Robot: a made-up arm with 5 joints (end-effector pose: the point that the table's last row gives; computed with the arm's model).
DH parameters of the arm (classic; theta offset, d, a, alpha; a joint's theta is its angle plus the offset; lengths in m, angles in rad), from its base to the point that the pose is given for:
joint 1: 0 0.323 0 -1.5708
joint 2: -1.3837 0 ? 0
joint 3: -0.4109 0 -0.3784 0
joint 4: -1.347 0 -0.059 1.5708
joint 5: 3.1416 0.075 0 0
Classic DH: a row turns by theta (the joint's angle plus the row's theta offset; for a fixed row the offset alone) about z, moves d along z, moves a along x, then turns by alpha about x.
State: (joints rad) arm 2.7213 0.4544 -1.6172 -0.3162 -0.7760
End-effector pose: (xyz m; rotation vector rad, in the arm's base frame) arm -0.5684 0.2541 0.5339 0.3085 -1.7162 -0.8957
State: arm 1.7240 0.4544 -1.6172 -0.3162 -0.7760
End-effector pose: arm -0.0950 0.6153 0.5339 -0.6161 -1.8541 -1.5857
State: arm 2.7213 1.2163 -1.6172 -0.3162 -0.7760
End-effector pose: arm -0.5442 0.2432 0.0458 0.4420 -2.4587 -0.5272
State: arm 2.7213 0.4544 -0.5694 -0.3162 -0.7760
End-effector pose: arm -0.3481 0.1556 0.1510 0.4892 -2.7216 -0.3410
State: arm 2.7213 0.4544 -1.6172 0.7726 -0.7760
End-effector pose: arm -0.5712 0.2553 0.4351 0.4958 -2.7583 -0.3119
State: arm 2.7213 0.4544 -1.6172 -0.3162 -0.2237
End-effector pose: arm -0.5684 0.2541 0.5339 -0.1654 -1.6775 -0.4866
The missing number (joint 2, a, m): 0.285
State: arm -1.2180 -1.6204 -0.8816 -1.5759 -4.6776
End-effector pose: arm -0.0777 0.2110 0.7052 0.2028 -1.2646 -2.4856
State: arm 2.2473 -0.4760 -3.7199 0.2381 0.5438
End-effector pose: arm 0.3372 -0.4200 0.7138 0.5403 0.6172 -0.3307
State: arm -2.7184 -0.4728 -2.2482 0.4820 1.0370
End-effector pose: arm -0.0146 -0.0066 1.0603 -0.2969 -0.9369 1.3524
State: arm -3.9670 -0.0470 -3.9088 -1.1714 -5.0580
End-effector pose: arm 0.2245 -0.2432 0.7132 1.7053 1.0350 0.2584
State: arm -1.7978 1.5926 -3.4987 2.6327 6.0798
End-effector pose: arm -0.1337 -0.5786 0.3694 -1.7344 1.7759 0.5094
